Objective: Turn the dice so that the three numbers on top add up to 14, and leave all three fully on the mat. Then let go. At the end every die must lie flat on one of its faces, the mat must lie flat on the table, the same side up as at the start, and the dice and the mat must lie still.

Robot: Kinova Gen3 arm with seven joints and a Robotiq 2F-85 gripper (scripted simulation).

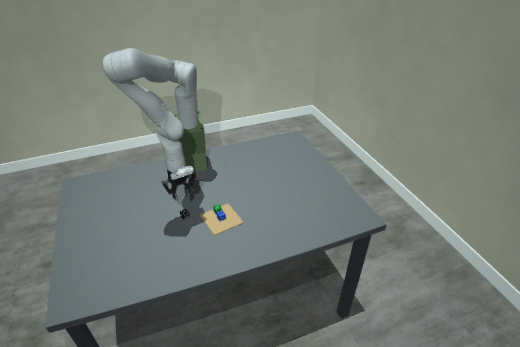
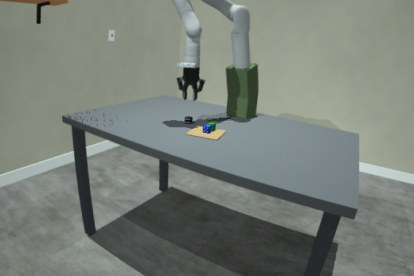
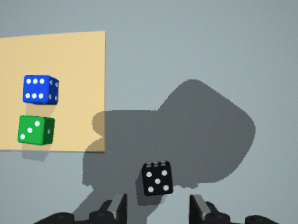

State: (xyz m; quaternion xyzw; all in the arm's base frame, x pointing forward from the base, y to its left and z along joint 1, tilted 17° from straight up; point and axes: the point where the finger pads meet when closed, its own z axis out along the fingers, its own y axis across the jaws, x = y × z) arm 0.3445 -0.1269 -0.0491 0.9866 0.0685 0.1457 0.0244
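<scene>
My hand is 120 mm above the black die. The rest, counted from my hand: tan mat (140 mm to the left, 130 mm below, 70 mm ahead); then blue die (140 mm to the left, 110 mm below, 70 mm ahead); then green die (140 mm to the left, 110 mm below, 30 mm ahead).
</scene>
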